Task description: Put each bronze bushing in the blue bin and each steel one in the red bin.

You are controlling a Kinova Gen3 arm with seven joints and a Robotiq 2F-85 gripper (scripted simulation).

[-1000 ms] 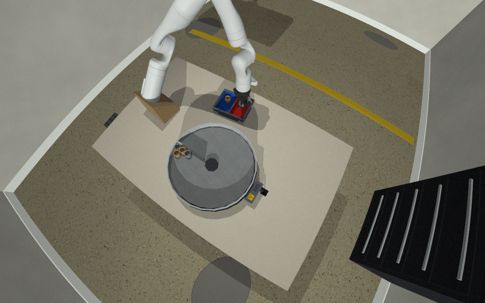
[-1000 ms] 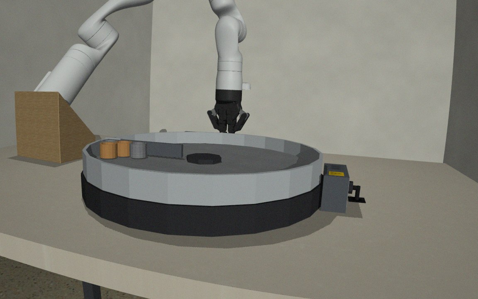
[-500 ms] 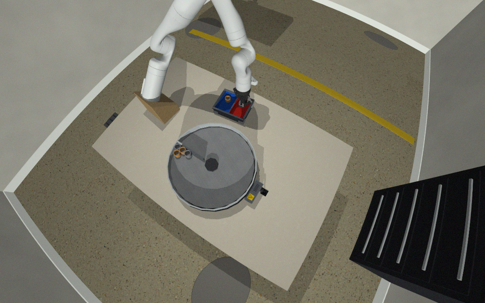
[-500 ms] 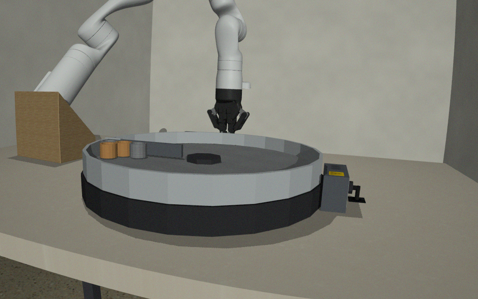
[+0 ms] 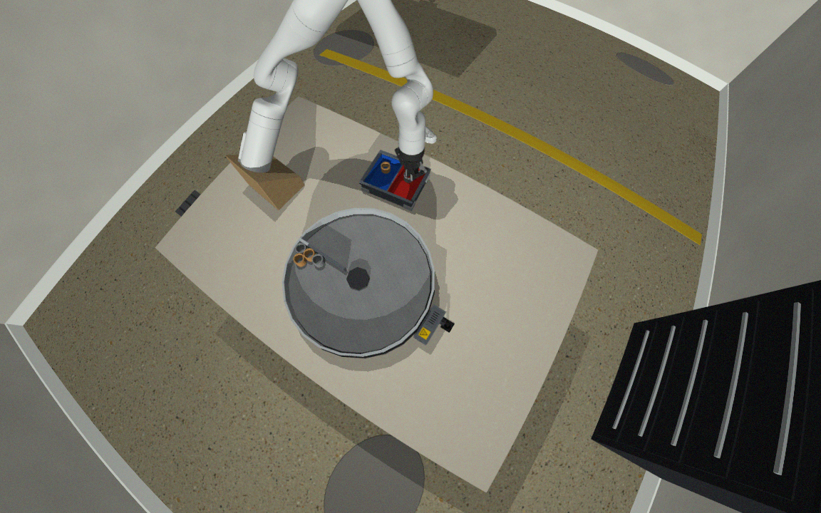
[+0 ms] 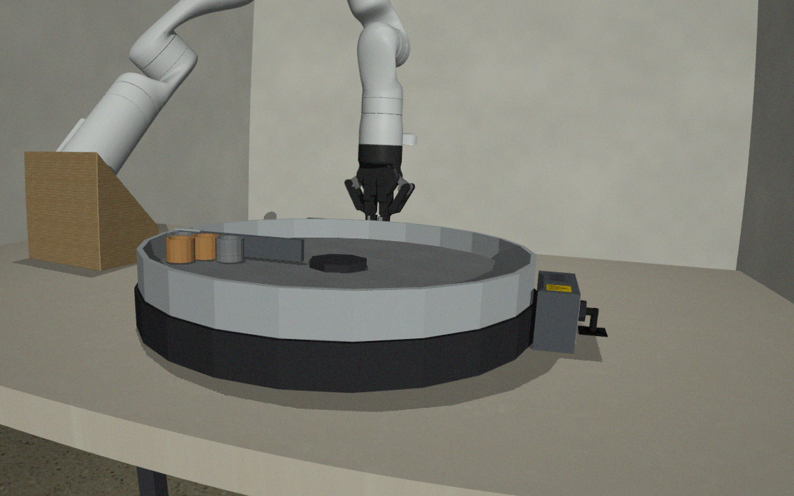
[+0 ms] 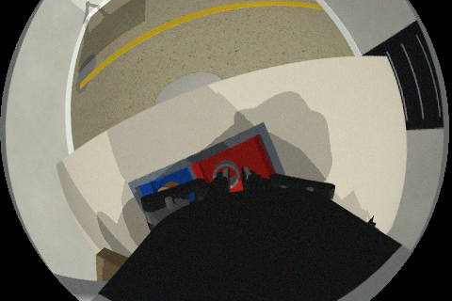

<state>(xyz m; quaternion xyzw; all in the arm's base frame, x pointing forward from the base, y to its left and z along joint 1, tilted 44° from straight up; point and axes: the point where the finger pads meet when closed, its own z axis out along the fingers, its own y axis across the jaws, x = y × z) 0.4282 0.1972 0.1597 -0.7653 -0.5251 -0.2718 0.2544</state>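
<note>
The grey turntable lies 38 cm to the right of my hand, 5 cm ahead of it and 1 cm above it.
</note>
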